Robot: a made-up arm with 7 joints.
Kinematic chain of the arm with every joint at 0, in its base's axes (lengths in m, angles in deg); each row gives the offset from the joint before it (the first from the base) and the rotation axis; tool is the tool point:
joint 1: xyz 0 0.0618 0 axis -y
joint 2: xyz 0 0.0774 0 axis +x
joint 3: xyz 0 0 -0.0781 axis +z
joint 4: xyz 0 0 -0.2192 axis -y
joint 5: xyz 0 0 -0.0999 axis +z
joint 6: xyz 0 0 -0.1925 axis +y
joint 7: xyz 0 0 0 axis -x
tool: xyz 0 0 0
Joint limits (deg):
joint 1: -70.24..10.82
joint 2: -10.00..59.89
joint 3: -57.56..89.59
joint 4: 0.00..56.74
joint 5: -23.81..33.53
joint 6: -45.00..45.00
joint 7: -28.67..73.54
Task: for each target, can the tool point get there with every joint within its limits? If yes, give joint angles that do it. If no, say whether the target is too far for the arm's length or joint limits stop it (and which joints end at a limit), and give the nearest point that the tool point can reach.
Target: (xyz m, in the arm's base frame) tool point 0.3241 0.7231 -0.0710
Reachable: no: too far | nearest point 0.2215 0.6099 -0.0971 | short by 0.155 m
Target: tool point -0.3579 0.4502 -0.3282
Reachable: yes | joints -61.52 31.41 9.61 24.12 5.90 34.34 11.66
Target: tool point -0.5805 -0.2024 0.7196
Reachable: no: too far | nearest point -0.5465 0.0368 -0.1963 | short by 0.947 m
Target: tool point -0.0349 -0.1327 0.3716
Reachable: no: joint limits stop it (at a limit: joint 1, joint 2, joint 3, joint 4) | nearest point -0.3461 -0.1435 -0.2637 | short by 0.708 m
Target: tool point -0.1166 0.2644 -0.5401
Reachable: yes | joints -27.98 8.98 15.15 32.20 4.72 -3.66 16.85
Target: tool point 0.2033 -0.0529 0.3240
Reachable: no: joint limits stop it (at a limit: joint 1, joint 2, joint 4) | nearest point 0.2566 -0.1026 -0.3807 | short by 0.708 m
